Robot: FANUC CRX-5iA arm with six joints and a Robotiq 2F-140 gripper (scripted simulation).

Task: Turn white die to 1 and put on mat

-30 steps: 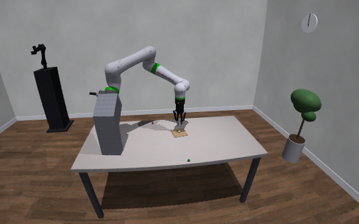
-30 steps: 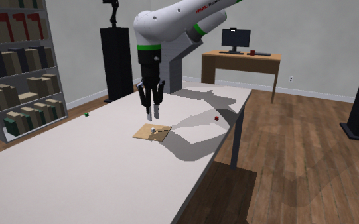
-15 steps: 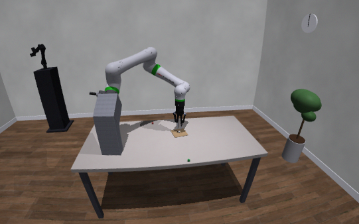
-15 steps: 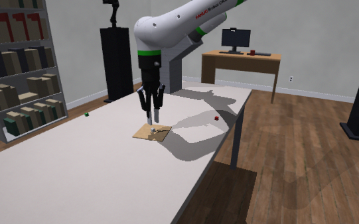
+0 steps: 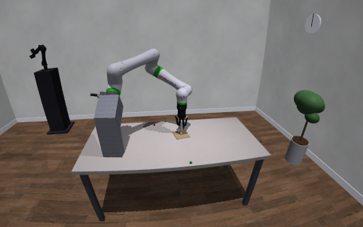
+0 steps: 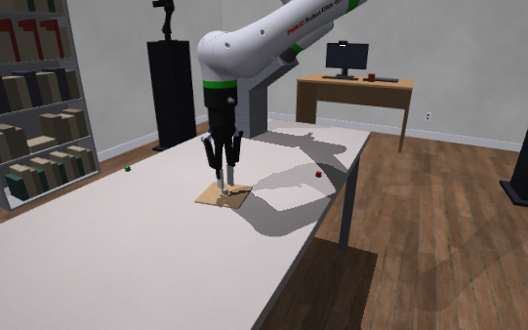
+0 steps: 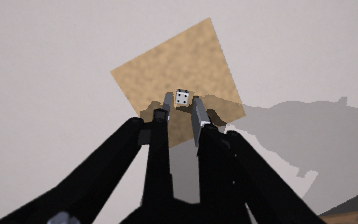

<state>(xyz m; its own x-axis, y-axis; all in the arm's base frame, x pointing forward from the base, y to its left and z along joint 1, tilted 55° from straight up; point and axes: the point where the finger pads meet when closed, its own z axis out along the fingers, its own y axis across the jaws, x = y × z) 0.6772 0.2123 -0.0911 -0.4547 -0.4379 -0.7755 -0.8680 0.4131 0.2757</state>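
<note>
My gripper is now 50 mm above the white die and 10 mm to the left of it. Round my hand: red die: 250 mm behind, 230 mm to the left, 60 mm below; then tan mat: 60 mm below, 10 mm to the right; then green die: 440 mm to the right, 60 mm below, 20 mm behind.
</note>
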